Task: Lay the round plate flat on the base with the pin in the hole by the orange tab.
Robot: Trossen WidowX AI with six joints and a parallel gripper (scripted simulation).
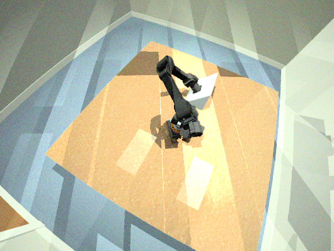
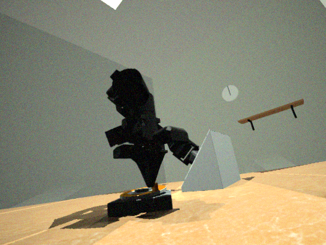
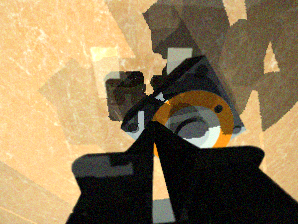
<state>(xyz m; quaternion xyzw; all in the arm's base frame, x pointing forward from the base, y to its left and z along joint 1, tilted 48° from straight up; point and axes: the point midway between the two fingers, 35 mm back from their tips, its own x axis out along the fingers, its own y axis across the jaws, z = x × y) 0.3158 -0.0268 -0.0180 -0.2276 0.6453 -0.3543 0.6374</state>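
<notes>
Right now the round plate is 20 mm behind my gripper tip, 20 mm to the right of it and 10 mm below it. Round my gripper tip: base: 30 mm behind, 40 mm to the right, 20 mm below.
</notes>
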